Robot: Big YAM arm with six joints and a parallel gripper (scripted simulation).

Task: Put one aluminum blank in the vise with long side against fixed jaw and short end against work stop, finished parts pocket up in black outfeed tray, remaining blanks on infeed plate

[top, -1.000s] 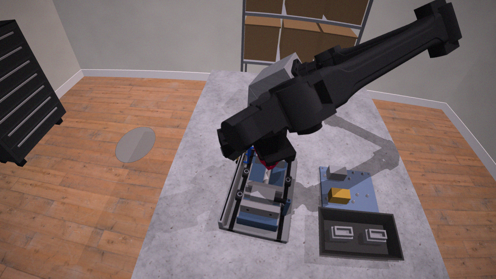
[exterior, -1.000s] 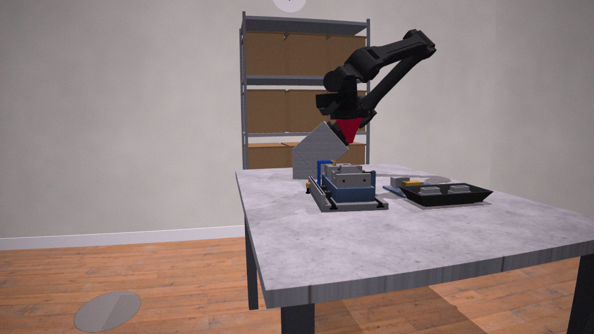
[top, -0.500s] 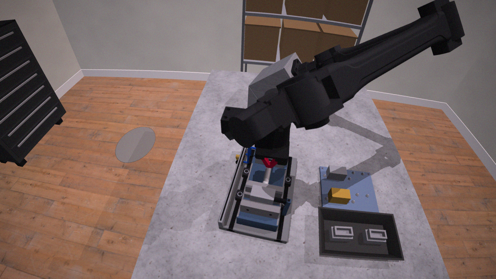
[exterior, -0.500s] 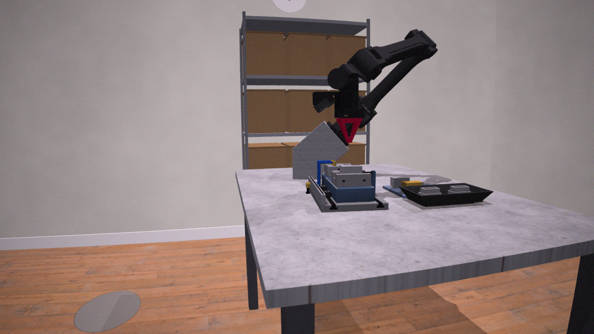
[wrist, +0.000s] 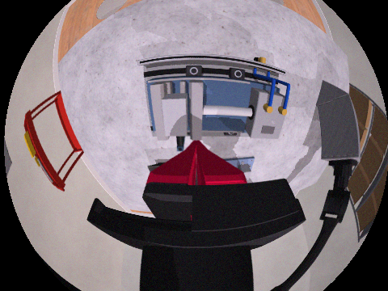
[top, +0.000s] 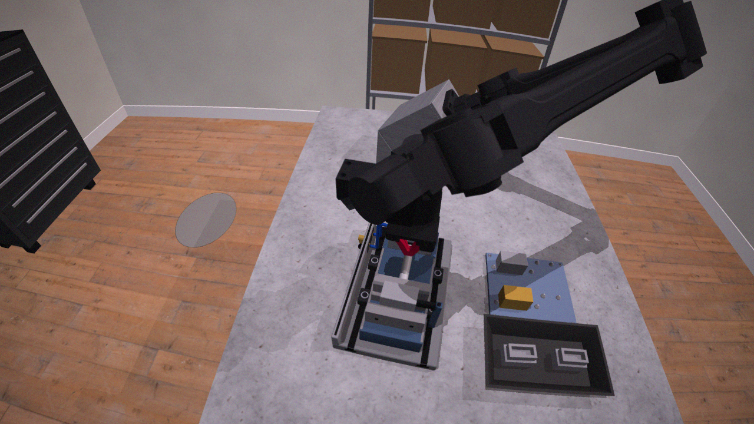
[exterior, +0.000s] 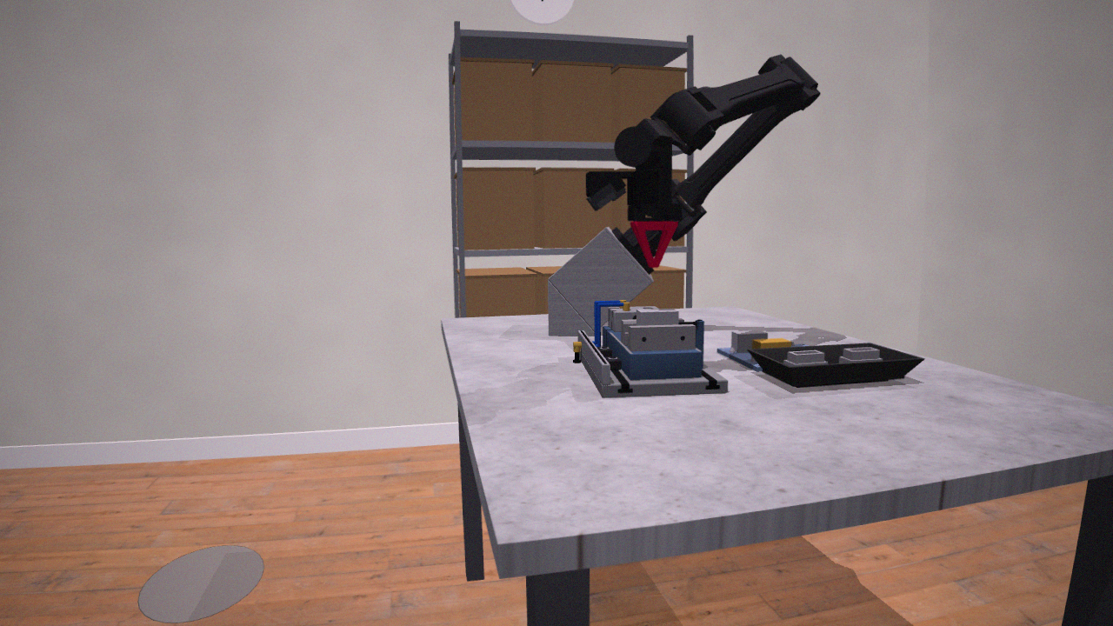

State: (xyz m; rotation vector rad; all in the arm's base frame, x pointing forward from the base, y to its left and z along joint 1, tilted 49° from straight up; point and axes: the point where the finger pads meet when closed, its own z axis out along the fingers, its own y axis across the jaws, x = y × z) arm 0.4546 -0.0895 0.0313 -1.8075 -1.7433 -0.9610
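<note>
My hand is 100 mm above the work stop rod, 50 mm to the right of it and 30 mm short of it. The rest, counted from my hand: yellow brass blank 230 mm to the left, 160 mm below, 70 mm behind; then blue infeed plate 270 mm to the left, 190 mm below, 120 mm behind.
</note>
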